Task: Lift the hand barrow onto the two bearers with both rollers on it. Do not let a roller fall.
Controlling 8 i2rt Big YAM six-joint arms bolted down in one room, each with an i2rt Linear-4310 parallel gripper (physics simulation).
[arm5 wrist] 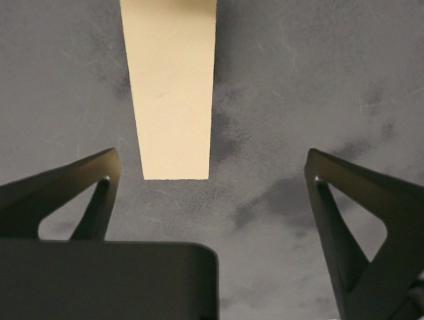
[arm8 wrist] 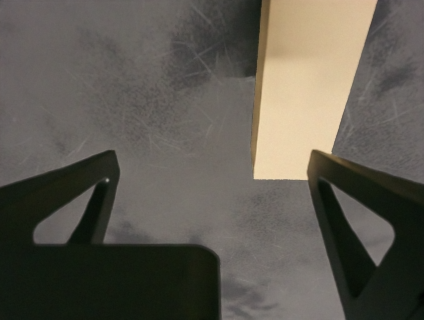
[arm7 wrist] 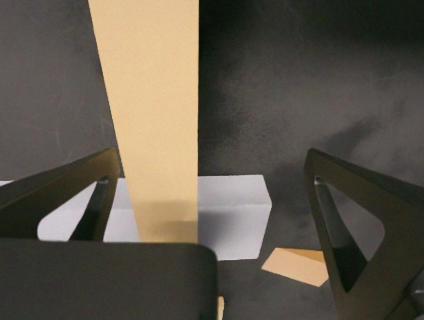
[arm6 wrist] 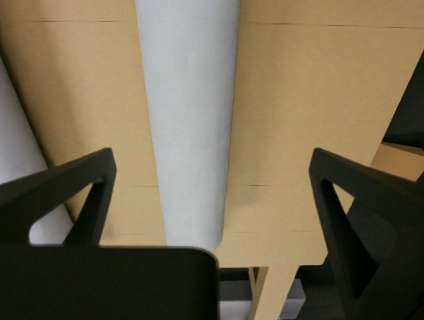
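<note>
Arm5 gripper (arm5 wrist: 214, 152) is open above the floor, the end of a pale wooden barrow handle (arm5 wrist: 172, 100) showing between its fingers. Arm6 gripper (arm6 wrist: 212, 152) is open over the barrow deck (arm6 wrist: 310, 100); one grey roller (arm6 wrist: 190, 120) lies on the deck between the fingers in view, and a second roller (arm6 wrist: 17, 135) lies at the left. Arm7 gripper (arm7 wrist: 212, 152) is open over a handle (arm7 wrist: 155, 110), which crosses over a light grey bearer (arm7 wrist: 235, 225). Arm8 gripper (arm8 wrist: 214, 152) is open; a handle end (arm8 wrist: 295, 100) shows beside its right fingertip. Handle-to-bearer contact cannot be told.
A wooden wedge-like block (arm7 wrist: 295, 267) lies on the dark floor near the bearer in the arm7 wrist view. A wooden block (arm6 wrist: 400, 160) shows beside the deck's right edge in the arm6 wrist view, and a grey bearer (arm6 wrist: 235, 305) shows beyond the deck.
</note>
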